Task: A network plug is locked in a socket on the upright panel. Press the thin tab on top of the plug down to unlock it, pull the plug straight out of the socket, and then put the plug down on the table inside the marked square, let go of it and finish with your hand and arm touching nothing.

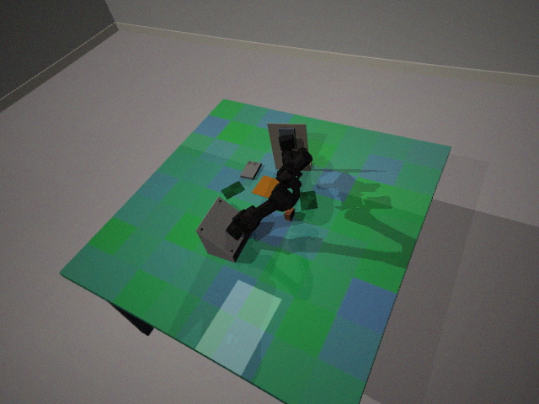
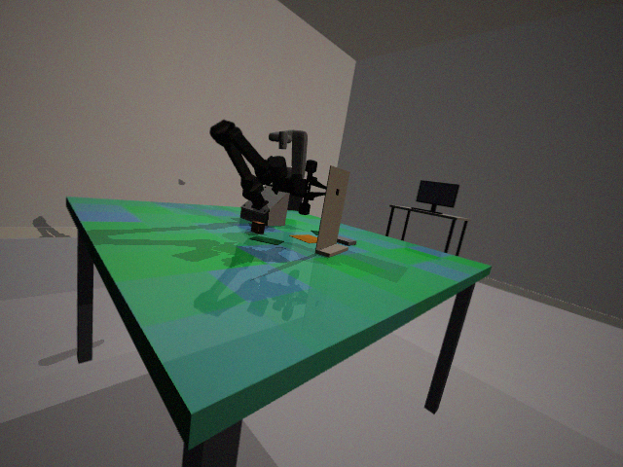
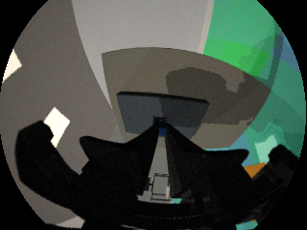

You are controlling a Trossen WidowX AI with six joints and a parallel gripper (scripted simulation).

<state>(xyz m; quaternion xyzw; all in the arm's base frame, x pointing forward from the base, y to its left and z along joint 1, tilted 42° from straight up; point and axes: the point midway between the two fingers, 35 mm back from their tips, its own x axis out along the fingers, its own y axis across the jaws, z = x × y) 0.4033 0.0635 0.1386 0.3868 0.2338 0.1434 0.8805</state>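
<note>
My gripper tip is now 200 mm above the orange marked square, 130 mm past it and 60 mm to the right of it. The rest, counted from my gripper tip: grey block: 190 mm to the left, 190 mm below, 60 mm behind; upright panel: 70 mm below, 20 mm ahead, 10 mm to the left.
</note>
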